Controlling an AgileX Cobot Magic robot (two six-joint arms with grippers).
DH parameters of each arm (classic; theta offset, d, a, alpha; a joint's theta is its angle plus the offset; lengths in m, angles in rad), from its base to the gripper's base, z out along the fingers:
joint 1: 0 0.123 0 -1.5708
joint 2: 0.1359 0 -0.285 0
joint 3: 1.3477 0 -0.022 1.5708
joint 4: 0 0.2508 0 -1.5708
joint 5: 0 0 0.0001 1.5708
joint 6: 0 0.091 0 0
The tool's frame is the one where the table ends.
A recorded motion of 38 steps. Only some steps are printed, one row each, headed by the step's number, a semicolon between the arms.
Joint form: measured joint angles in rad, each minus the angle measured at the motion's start. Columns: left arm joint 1, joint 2, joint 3, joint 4, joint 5, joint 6; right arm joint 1, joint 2, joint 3, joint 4, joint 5, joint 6.
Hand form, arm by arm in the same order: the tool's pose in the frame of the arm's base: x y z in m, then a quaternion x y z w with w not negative. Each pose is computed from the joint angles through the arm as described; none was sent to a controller.
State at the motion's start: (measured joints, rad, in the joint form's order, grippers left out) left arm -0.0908 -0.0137 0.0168 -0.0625 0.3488 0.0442; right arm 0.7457 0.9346 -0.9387 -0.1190 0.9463 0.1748
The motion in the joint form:
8: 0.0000 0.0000 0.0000 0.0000 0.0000 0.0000; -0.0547 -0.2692 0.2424 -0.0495 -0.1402 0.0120
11: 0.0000 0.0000 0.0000 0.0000 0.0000 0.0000; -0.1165 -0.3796 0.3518 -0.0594 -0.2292 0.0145
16: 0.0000 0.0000 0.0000 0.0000 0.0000 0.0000; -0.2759 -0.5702 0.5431 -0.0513 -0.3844 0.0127
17: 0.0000 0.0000 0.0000 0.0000 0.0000 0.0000; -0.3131 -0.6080 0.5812 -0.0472 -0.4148 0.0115
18: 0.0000 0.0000 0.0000 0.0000 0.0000 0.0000; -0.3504 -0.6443 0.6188 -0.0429 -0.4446 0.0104
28: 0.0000 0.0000 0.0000 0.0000 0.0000 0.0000; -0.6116 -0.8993 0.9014 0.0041 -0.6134 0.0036
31: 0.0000 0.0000 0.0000 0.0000 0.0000 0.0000; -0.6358 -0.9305 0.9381 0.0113 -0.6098 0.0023
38: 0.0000 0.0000 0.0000 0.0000 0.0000 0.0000; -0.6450 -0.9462 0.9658 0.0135 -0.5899 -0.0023
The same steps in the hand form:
8: 0.0526 -0.0067 0.1769 0.03675 0.79318 -0.04047 0.60653; 0.0982 0.0669 0.3222 -0.25062 0.86580 0.10866 0.41925
11: 0.0526 -0.0067 0.1769 0.03675 0.79318 -0.04047 0.60653; 0.0886 0.0513 0.3059 -0.22333 0.85232 0.10899 0.46022
16: 0.0526 -0.0067 0.1769 0.03675 0.79318 -0.04047 0.60653; 0.0737 0.0282 0.2727 -0.15475 0.82872 0.09917 0.52862
17: 0.0526 -0.0067 0.1769 0.03675 0.79318 -0.04047 0.60653; 0.0710 0.0243 0.2655 -0.13910 0.82344 0.09516 0.54180
18: 0.0526 -0.0067 0.1769 0.03675 0.79318 -0.04047 0.60653; 0.0685 0.0209 0.2582 -0.12353 0.81814 0.09054 0.55425
28: 0.0526 -0.0067 0.1769 0.03675 0.79318 -0.04047 0.60653; 0.0552 0.0040 0.1939 -0.01377 0.78701 0.04807 0.61491
31: 0.0526 -0.0067 0.1769 0.03675 0.79318 -0.04047 0.60653; 0.0540 0.0027 0.1830 -0.00275 0.79000 0.04274 0.61161
38: 0.0526 -0.0067 0.1769 0.03675 0.79318 -0.04047 0.60653; 0.0531 0.0020 0.1728 0.00019 0.79967 0.03760 0.59926

